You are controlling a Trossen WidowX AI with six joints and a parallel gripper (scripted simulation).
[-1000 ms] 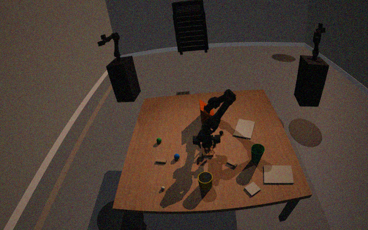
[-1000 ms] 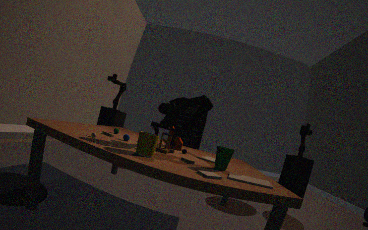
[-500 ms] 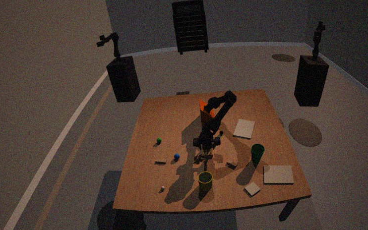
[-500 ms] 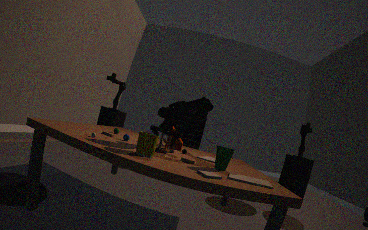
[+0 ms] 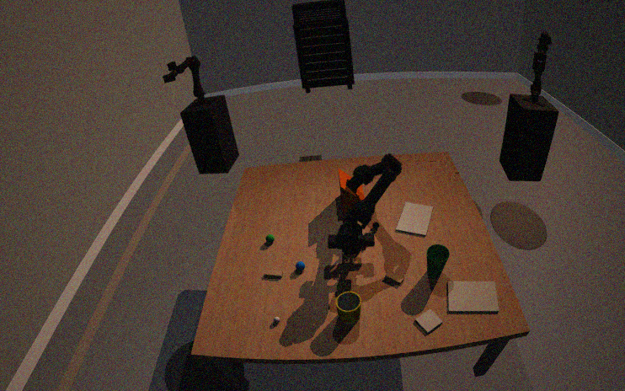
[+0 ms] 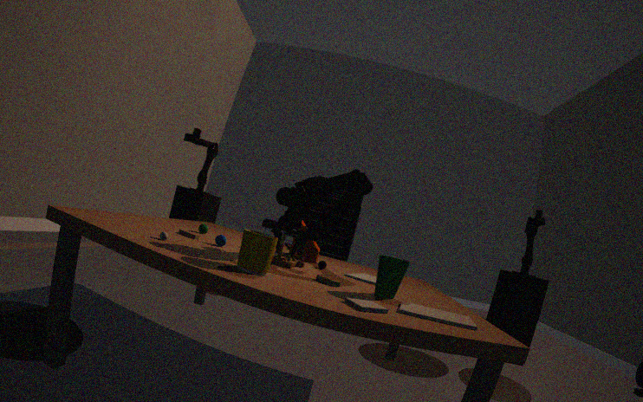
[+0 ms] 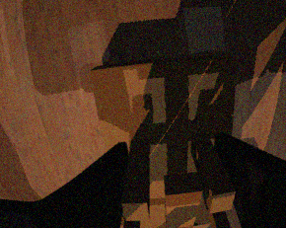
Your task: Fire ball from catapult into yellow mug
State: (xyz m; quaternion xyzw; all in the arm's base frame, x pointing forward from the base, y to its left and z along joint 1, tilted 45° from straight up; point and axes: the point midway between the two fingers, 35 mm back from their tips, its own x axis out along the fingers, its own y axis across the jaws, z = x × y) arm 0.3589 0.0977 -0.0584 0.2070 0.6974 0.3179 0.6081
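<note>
Right now my gripper tip is 20 cm past the dark ball, 9 cm to the right of it and 2 cm above it. Also, from my gripper tip: yellow mug (29 cm ahead, 2 cm to the left); small wooden catapult (7 cm behind, 2 cm above, 1 cm to the left); blue ball (21 cm to the right, 6 cm ahead, 1 cm below).
</note>
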